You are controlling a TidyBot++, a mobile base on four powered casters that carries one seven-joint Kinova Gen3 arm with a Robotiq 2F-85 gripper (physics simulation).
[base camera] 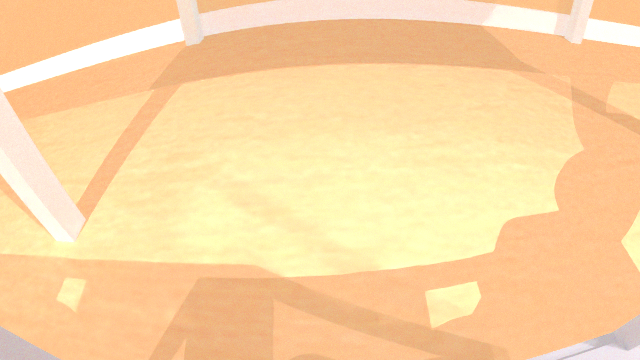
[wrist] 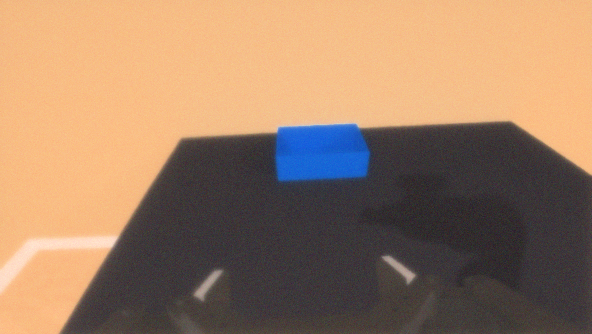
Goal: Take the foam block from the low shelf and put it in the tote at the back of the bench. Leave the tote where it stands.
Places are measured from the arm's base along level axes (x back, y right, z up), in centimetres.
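Pixels of known places: gripper, fingertip midpoint: [wrist: 303,280].
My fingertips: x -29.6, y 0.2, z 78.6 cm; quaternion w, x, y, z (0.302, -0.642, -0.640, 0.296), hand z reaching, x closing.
Behind a point stands the place of what it marks.
The blue tote [wrist: 322,166] {x -89.6, y 11.0, z 41.7 cm} stands at the back edge of the dark bench top [wrist: 225,210] {x -78.0, y -20.2, z 36.6 cm}, a little right of the middle of the wrist view. My gripper [wrist: 303,280] {x -29.6, y 0.2, z 78.6 cm} is open, its two fingertips wide apart at the bottom of the wrist view, with dark bench top showing between them. The gripper is on the near side of the tote and apart from it. The foam block and the low shelf do not show in either view.
A dark shadow [wrist: 460,220] {x -66.5, y 46.6, z 36.6 cm} falls on the bench top at the right. In the base camera view, white legs [base camera: 40,175] {x -40.0, y -43.4, z -26.8 cm} [base camera: 191,22] {x -118.7, y -41.8, z -31.2 cm} [base camera: 580,21] {x -113.4, y 98.2, z -30.6 cm} stand on the floor at the left and the back. A white strip [base camera: 350,9] {x -124.2, y 10.6, z -36.0 cm} runs along the wall's foot behind them.
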